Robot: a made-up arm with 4 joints. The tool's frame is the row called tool.
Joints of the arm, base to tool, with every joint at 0 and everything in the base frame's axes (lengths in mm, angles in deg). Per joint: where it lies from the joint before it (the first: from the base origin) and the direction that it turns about. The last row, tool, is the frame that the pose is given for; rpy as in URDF.
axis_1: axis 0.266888 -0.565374 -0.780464 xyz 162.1 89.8 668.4
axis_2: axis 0 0 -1 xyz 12.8 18.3 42.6
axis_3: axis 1 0 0 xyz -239.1 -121.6 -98.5
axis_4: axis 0 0 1 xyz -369.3 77.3 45.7
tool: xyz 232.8 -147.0 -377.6 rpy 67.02 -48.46 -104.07
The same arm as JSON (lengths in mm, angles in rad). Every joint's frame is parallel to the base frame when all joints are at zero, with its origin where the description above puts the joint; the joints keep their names.
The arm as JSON. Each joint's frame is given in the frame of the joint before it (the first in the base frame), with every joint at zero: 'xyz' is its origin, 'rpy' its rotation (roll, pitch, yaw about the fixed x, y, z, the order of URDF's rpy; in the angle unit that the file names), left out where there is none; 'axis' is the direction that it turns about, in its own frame. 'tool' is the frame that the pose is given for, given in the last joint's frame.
{"units": {"length": "mm", "angle": "rad"}, "joints": [
  {"name": "axis_1", "type": "revolute", "origin": {"xyz": [162.1, 89.8, 668.4]}, "axis": [0.266888, -0.565374, -0.780464]},
  {"name": "axis_2", "type": "revolute", "origin": {"xyz": [12.8, 18.3, 42.6]}, "axis": [0.0, 0.0, -1.0]},
  {"name": "axis_3", "type": "revolute", "origin": {"xyz": [-239.1, -121.6, -98.5]}, "axis": [1.0, 0.0, 0.0]},
  {"name": "axis_4", "type": "revolute", "origin": {"xyz": [-369.3, 77.3, 45.7]}, "axis": [0.0, 0.0, 1.0]}
], "tool": {"origin": {"xyz": [232.8, -147.0, -377.6], "rpy": [1.1697, -0.8458, -1.8164]}}}

